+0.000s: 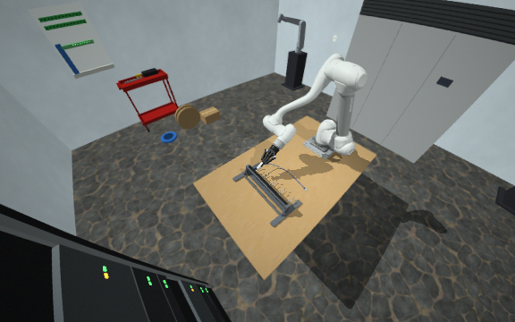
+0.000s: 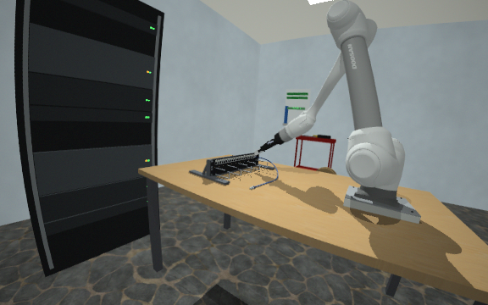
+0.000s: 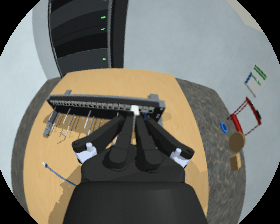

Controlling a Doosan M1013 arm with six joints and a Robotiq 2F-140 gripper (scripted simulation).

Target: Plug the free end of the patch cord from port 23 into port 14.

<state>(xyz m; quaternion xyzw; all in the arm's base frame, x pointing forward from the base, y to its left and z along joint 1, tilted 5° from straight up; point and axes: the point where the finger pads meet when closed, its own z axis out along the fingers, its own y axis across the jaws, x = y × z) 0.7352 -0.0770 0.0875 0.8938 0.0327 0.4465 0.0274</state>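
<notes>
My hand is 21 cm past the free end of patch cord, 35 cm to the right of it and 12 cm above it.
</notes>
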